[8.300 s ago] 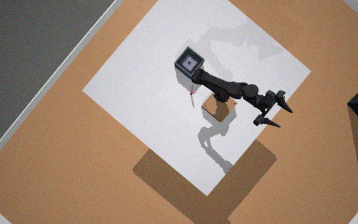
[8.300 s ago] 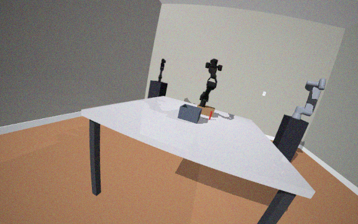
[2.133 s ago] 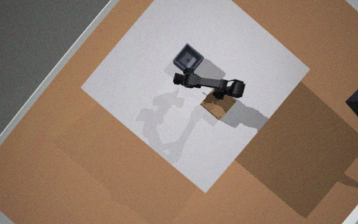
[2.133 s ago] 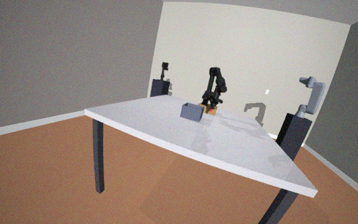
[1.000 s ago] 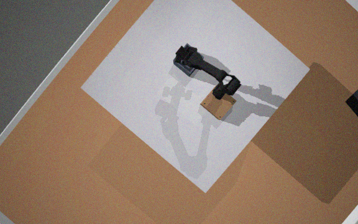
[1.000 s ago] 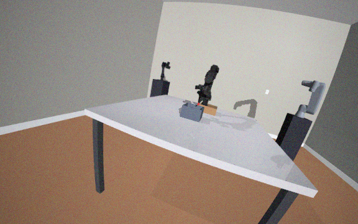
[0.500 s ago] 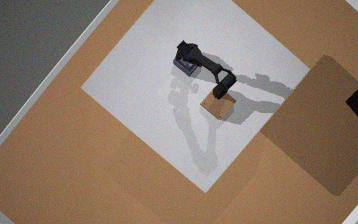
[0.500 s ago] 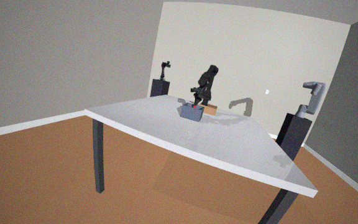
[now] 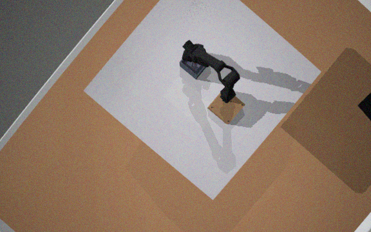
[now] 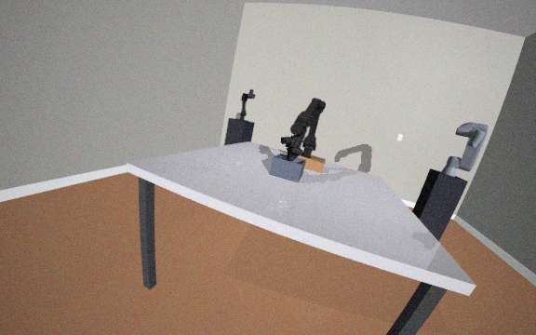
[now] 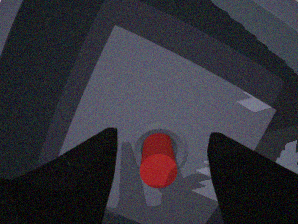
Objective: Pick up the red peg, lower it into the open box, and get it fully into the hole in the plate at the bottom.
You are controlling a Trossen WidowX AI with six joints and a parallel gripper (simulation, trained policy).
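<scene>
Now: gripper tip 20 mm above the red peg and 10 mm to the right of it. The rest, counted from my gripper tip: grey box (50 mm below, 10 mm to the left); then grey plate (30 mm below, 10 mm to the left).
</scene>
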